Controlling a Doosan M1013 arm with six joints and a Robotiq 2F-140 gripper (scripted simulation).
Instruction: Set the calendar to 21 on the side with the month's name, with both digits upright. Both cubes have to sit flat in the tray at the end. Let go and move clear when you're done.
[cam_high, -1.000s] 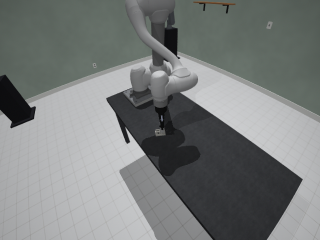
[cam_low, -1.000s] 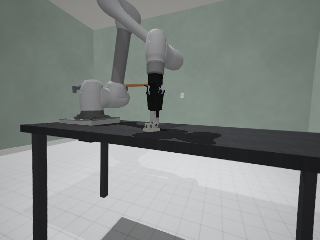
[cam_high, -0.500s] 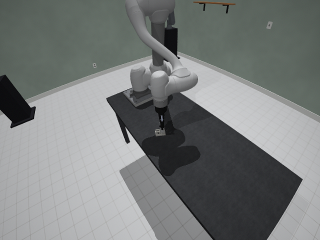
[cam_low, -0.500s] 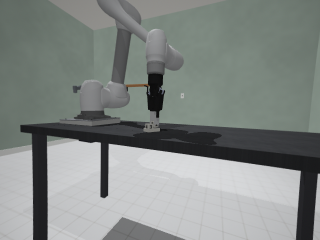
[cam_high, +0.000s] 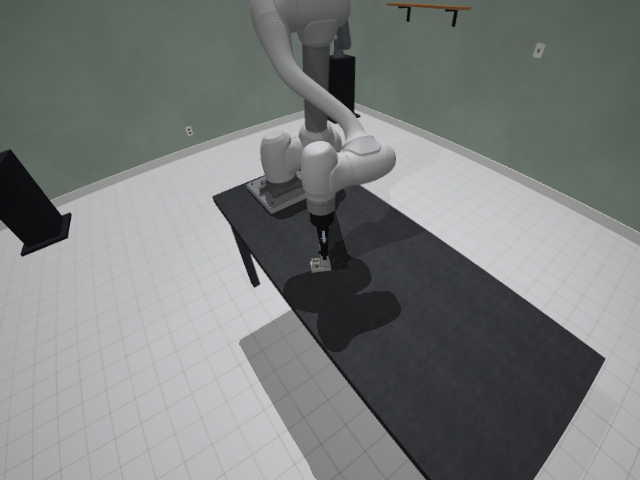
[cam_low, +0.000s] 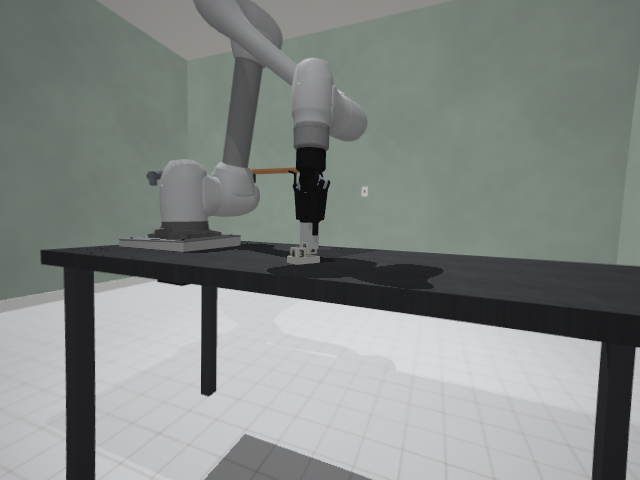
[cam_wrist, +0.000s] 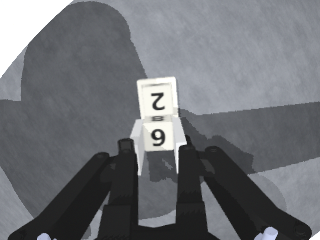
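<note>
Right now my hand is 30 mm above the cube. The rest, counted from my hand: white tray 10 mm behind, 10 mm to the right, 60 mm below.
</note>
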